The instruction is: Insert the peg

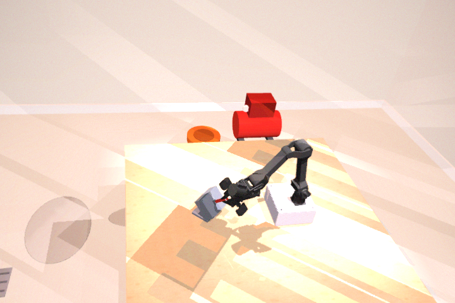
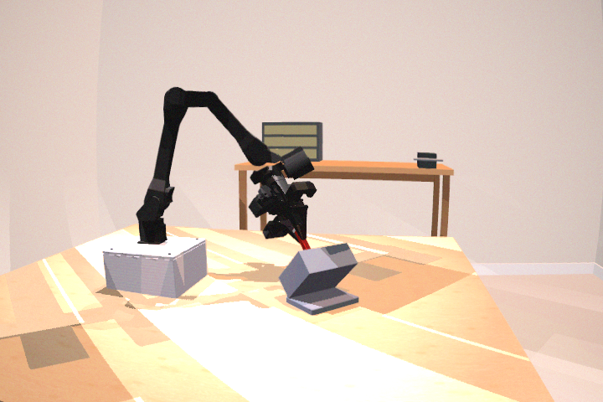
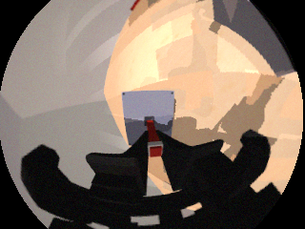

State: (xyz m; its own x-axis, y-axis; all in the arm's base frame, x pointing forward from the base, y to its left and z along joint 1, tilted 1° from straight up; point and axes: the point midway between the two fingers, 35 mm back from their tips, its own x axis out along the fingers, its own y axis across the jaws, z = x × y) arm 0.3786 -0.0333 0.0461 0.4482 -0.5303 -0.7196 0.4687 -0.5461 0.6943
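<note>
The grey sloped panel is 4 cm ahead of my gripper tip, 4 cm to the right of it and 6 cm below it. Round my gripper tip: red peg: 1 cm behind, 1 cm to the left, 1 cm above.
</note>
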